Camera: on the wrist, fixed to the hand. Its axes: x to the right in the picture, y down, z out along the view.
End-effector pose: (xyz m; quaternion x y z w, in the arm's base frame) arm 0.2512 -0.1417 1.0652 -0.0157 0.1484 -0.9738 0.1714
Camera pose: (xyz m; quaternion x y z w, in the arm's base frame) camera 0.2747 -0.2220 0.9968 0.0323 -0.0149 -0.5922 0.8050
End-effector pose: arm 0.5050 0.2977 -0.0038 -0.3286 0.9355 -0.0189 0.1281
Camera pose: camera 0.4290 0.3700 0.0221 0.4226 0.8791 -0.0116 0.2199
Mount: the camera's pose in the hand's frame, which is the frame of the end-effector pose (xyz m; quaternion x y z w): 0.0064 0.0999 -0.0407 0.1206 -0.0813 0.6870 0.7120
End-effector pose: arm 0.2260 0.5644 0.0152 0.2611 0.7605 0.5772 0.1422
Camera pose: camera 0.2229 0.5550 0.1228 -0.7724 -0.4202 -0.3957 0.2650
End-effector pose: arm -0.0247 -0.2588 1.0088 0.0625 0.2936 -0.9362 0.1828
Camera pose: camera 0.0076 -0.3135 0.9214 0.1921 0.0383 -0.5815 0.7896
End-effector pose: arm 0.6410 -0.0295 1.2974 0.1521 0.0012 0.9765 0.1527
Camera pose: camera 0.5933 -0.1210 1.2654 -0.2069 -0.0017 -0.7876 0.5804
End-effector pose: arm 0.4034 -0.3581 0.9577 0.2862 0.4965 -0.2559 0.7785
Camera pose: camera 0.4485 -0.2599 0.9570 0.6179 0.0627 0.2695 0.7359
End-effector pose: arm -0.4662 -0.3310 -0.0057 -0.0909 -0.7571 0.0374 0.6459
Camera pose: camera -0.4182 -0.2343 -0.0102 -0.5039 -0.5246 0.5690 0.3836
